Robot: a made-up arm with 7 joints. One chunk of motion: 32 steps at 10 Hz.
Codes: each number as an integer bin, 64 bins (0 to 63) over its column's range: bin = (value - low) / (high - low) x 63, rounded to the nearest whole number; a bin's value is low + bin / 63 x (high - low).
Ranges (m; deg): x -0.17..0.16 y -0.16..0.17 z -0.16..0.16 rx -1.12..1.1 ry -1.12..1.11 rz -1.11..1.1
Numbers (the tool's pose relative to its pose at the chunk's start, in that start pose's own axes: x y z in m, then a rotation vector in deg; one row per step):
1: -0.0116 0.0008 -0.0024 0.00 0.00 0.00
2: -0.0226 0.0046 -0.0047 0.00 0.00 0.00
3: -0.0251 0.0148 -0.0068 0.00 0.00 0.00
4: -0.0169 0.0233 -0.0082 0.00 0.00 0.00
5: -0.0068 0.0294 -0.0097 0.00 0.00 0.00
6: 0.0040 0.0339 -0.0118 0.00 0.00 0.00
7: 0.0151 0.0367 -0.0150 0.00 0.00 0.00
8: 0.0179 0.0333 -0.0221 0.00 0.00 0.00
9: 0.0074 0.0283 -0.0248 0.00 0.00 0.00
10: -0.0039 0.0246 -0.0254 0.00 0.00 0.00
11: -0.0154 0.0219 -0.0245 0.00 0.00 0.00
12: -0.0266 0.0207 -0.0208 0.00 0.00 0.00
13: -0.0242 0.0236 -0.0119 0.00 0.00 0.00
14: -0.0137 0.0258 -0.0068 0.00 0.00 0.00
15: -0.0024 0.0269 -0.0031 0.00 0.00 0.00
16: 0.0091 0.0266 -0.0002 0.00 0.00 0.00
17: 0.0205 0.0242 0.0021 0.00 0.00 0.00
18: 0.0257 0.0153 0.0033 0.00 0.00 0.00
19: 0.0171 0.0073 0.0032 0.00 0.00 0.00
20: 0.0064 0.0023 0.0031 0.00 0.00 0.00
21: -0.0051 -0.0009 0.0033 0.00 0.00 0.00
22: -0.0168 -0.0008 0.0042 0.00 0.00 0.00
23: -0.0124 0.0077 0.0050 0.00 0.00 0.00
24: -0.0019 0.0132 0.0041 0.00 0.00 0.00
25: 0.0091 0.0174 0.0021 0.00 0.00 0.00
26: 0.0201 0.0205 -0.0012 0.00 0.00 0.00
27: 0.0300 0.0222 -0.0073 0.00 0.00 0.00
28: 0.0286 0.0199 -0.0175 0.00 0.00 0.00
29: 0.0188 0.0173 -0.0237 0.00 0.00 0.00
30: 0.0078 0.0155 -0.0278 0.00 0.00 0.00
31: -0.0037 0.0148 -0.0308 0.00 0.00 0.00
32: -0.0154 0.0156 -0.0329 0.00 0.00 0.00
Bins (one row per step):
1: 30 31 31 32 32 32
2: 28 31 31 32 32 32
3: 28 33 30 32 32 32
4: 29 35 30 32 32 32
5: 31 36 30 32 32 32
6: 33 37 29 32 32 32
7: 35 38 29 32 32 32
8: 36 37 27 32 32 32
9: 34 36 27 32 32 32
10: 32 35 26 32 32 32
11: 30 35 27 32 32 32
12: 27 34 27 32 32 32
13: 28 35 29 32 32 32
14: 30 35 30 32 32 32
15: 32 36 31 32 32 32
16: 34 36 31 32 32 32
17: 36 35 32 32 32 32
18: 37 33 32 32 32 32
19: 36 32 32 32 32 32
20: 34 31 32 32 32 32
21: 31 30 32 32 32 32
22: 29 30 32 32 32 32
23: 30 32 32 32 32 32
24: 32 33 32 32 32 32
25: 34 34 32 32 32 32
26: 36 34 31 32 32 32
27: 38 35 30 32 32 32
28: 38 34 28 32 32 32
29: 36 34 27 32 32 32
30: 34 34 26 32 32 32
31: 32 33 25 32 32 32
32: 30 34 25 32 32 32

